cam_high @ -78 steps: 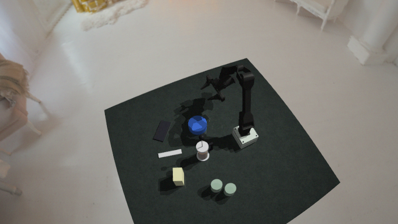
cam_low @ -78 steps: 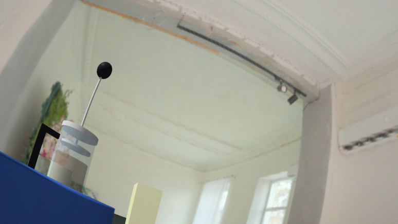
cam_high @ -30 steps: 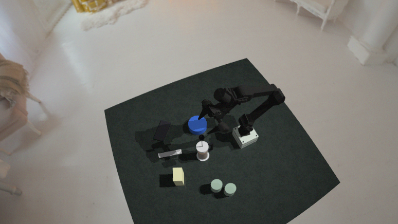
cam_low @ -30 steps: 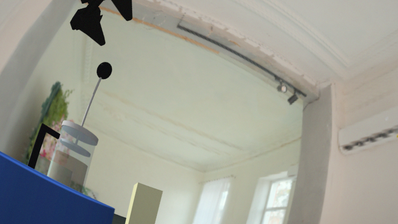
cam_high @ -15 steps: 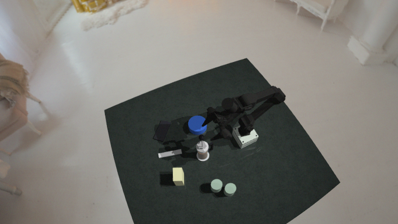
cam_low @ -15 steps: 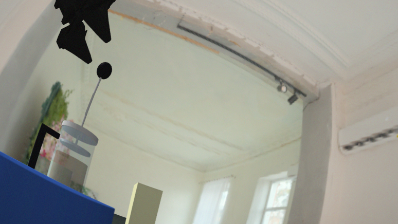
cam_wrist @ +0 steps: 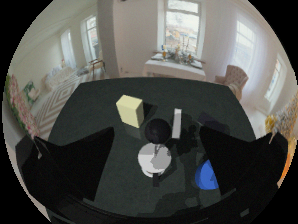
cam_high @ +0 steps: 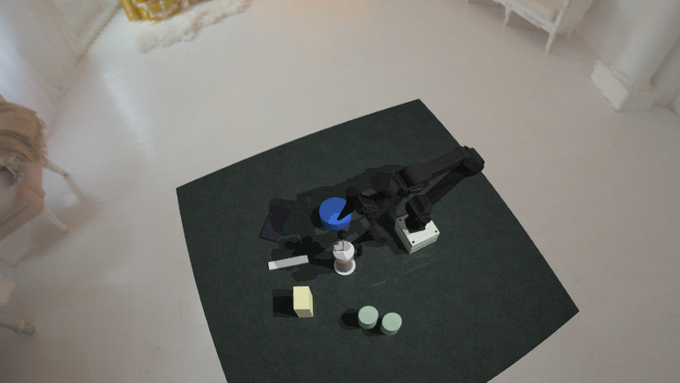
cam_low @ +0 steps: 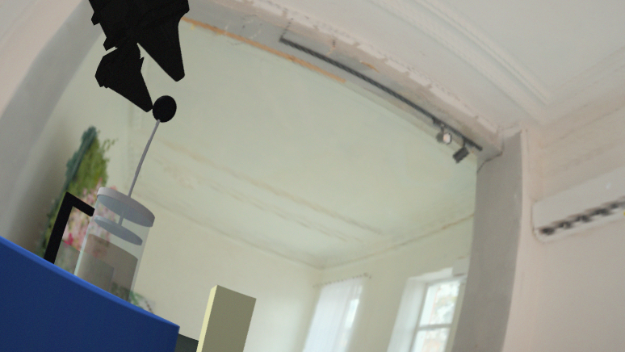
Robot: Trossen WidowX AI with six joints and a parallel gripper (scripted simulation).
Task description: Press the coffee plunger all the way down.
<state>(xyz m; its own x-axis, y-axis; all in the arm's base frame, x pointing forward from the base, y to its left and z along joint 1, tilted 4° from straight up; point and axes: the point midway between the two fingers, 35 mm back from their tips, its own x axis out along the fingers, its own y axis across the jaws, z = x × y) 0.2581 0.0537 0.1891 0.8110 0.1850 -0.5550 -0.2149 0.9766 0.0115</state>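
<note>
Right now my gripper tip is 10 mm past the coffee press and 140 mm above it. The rest, counted from my gripper tip: white bar 210 mm ahead, 60 mm to the right, 250 mm below; blue cylinder 10 mm behind, 210 mm to the right, 230 mm below.
</note>
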